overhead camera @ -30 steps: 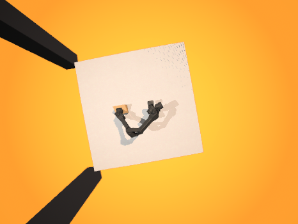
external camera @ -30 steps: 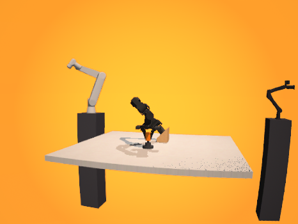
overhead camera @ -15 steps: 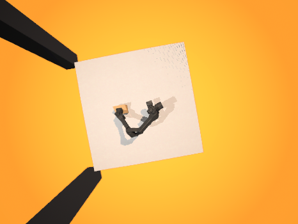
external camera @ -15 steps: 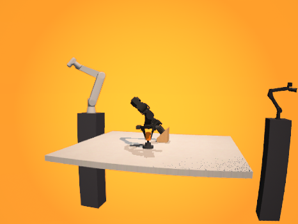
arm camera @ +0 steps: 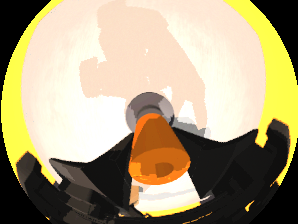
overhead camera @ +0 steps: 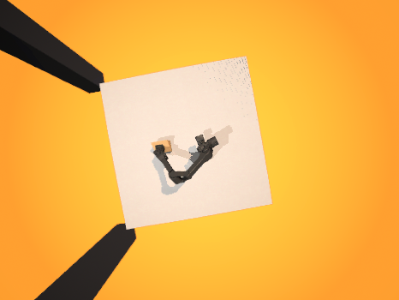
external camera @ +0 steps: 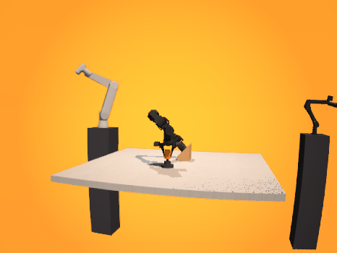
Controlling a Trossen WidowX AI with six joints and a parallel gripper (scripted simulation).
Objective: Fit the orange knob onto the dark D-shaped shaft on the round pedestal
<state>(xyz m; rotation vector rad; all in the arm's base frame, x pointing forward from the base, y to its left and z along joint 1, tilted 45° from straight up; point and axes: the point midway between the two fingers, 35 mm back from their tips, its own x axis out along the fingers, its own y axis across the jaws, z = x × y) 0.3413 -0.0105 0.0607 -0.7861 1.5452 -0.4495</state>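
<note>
Right now the orange knob is 20 mm above my gripper tip. Round my gripper tip: round dark pedestal 40 mm below.
</note>
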